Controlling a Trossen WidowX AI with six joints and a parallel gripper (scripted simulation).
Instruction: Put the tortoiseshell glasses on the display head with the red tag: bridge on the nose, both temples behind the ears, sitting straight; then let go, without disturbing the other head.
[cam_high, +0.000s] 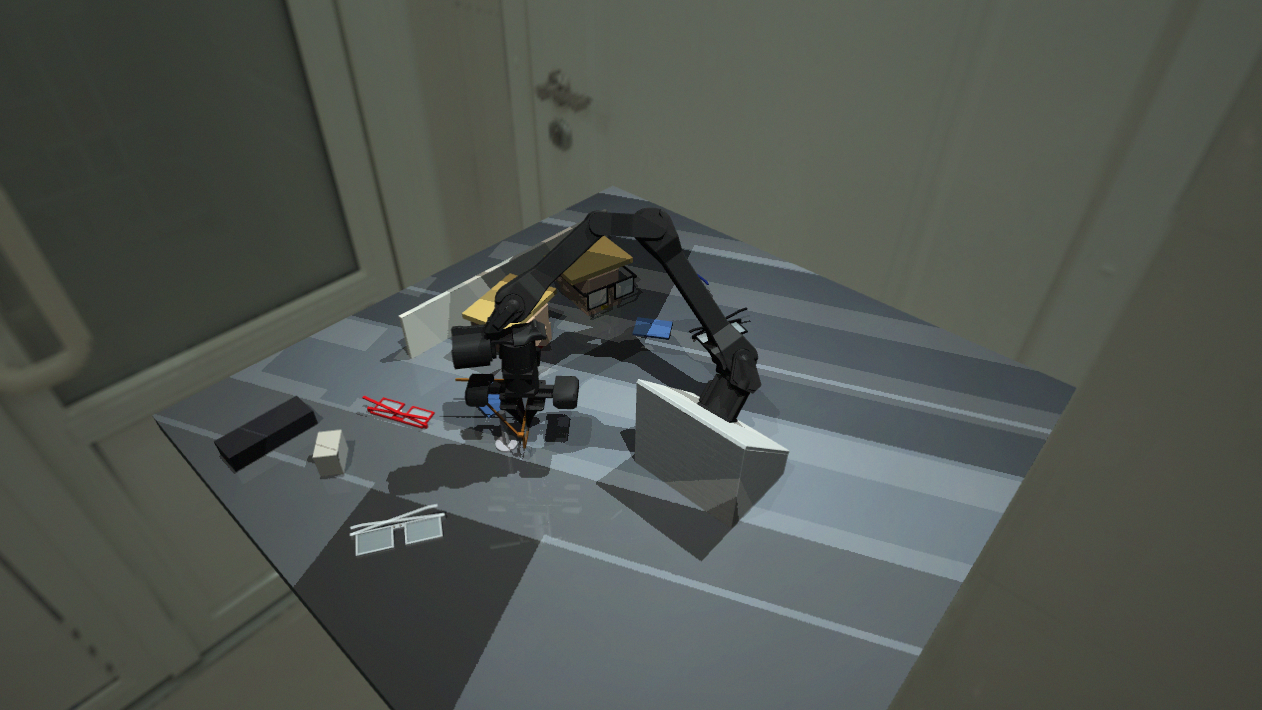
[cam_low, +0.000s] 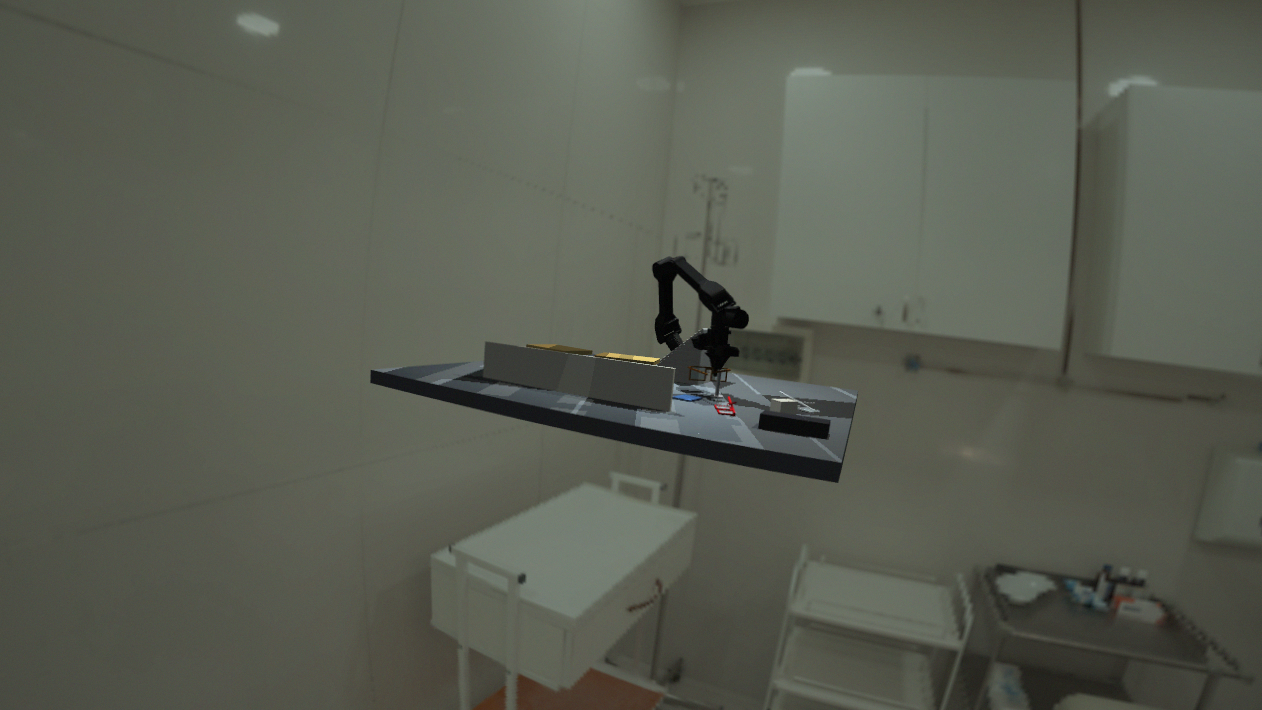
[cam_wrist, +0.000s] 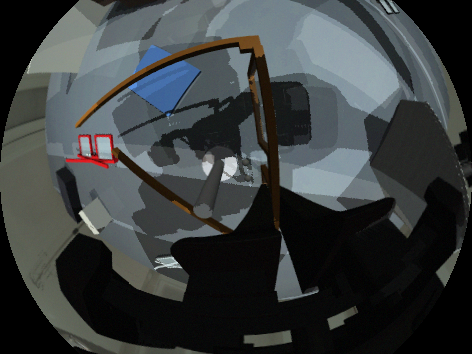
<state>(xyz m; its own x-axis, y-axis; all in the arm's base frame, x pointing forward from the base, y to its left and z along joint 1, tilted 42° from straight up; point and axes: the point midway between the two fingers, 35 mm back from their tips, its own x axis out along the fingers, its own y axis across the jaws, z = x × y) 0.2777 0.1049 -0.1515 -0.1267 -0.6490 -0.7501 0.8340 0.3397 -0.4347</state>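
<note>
My gripper tip is now 40 mm short of the round-based stand, 20 mm to the right of it and 30 mm above it. Round my gripper tip: black box (410 mm ahead, 260 mm to the left, 40 mm below); then beige block (260 mm ahead, 230 mm to the left, 30 mm below).
</note>
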